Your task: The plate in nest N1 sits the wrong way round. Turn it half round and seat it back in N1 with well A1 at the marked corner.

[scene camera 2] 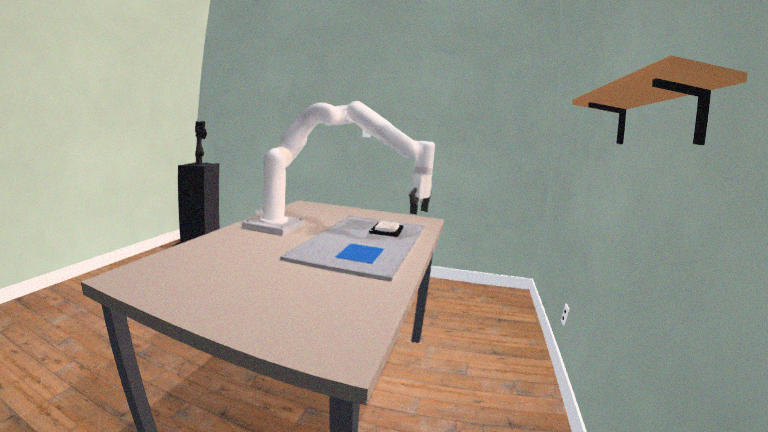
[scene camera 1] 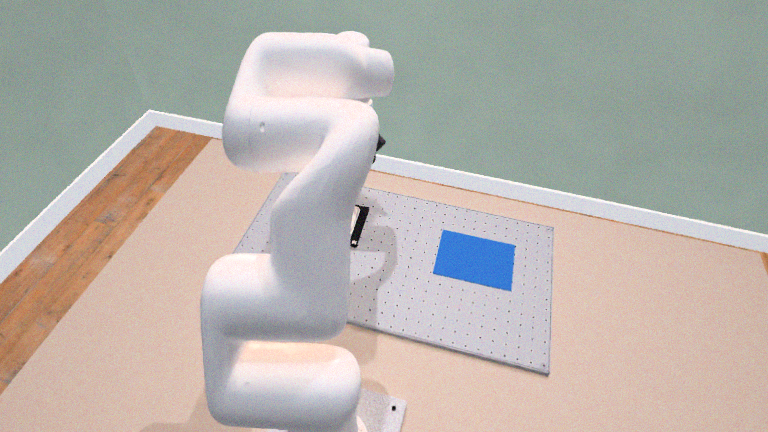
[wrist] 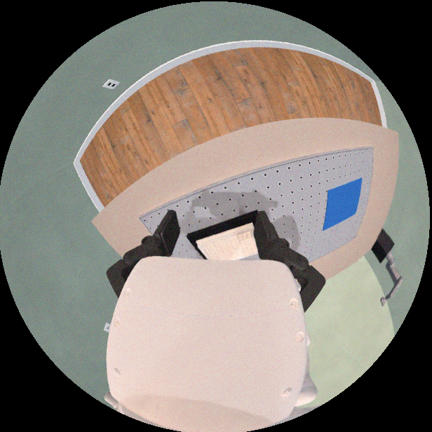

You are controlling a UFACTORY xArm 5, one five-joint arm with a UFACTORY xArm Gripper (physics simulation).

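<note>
The pale plate [scene camera 1: 354, 220] [scene camera 2: 387, 225] [wrist: 227, 244] lies in the black nest [scene camera 1: 361, 228] [scene camera 2: 384, 233] [wrist: 220, 228] on the perforated board. The arm hides most of both in scene camera 1, and the gripper body hides their near part in the wrist view. A small white mark shows at one nest corner in scene camera 1. Well A1 cannot be made out. My gripper [scene camera 2: 419, 209] [wrist: 215, 221] is open and empty, above the board and apart from the plate. In the wrist view its right finger overlaps the plate's right side. In scene camera 1 the arm mostly hides it.
The perforated board [scene camera 1: 408, 300] [scene camera 2: 316, 252] [wrist: 300, 180] lies on the table [scene camera 1: 644, 322] [scene camera 2: 241, 306] [wrist: 225, 150]. A flat blue rectangle [scene camera 1: 474, 260] [scene camera 2: 359, 253] [wrist: 343, 204] lies on the board, apart from the nest. A wall shelf [scene camera 2: 665, 80] is at the right in scene camera 2.
</note>
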